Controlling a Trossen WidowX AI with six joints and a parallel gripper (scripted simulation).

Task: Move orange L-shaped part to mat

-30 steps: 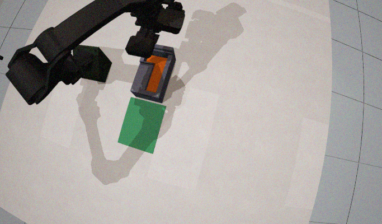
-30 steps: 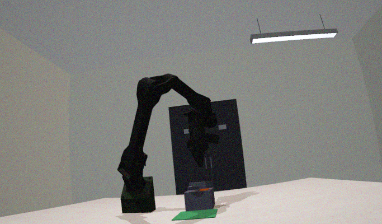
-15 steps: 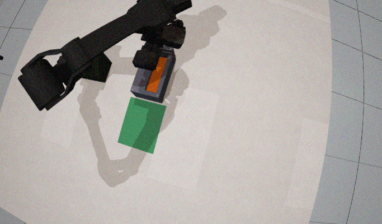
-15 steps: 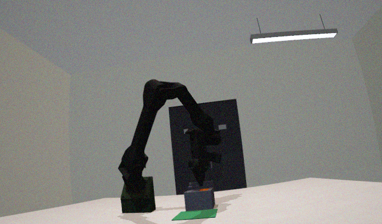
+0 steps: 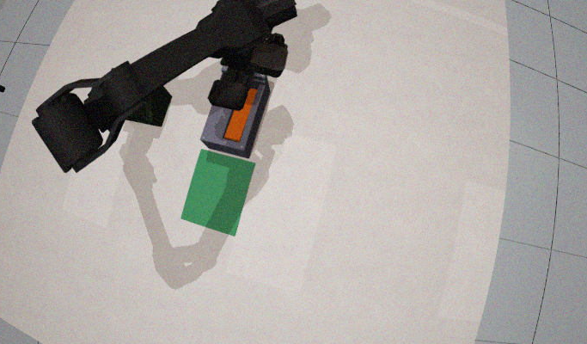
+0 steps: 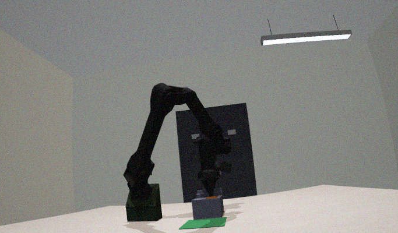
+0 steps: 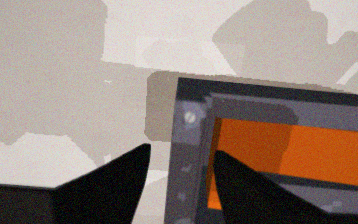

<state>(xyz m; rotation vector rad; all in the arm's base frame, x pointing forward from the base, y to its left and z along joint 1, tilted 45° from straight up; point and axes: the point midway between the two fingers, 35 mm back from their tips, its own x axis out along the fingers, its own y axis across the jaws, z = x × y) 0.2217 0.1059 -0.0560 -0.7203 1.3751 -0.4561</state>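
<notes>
The orange L-shaped part is 60 mm to the right of my gripper tip and 10 mm below it. Also, from my gripper tip: green mat: 220 mm to the right, 70 mm below, 20 mm ahead.
</notes>
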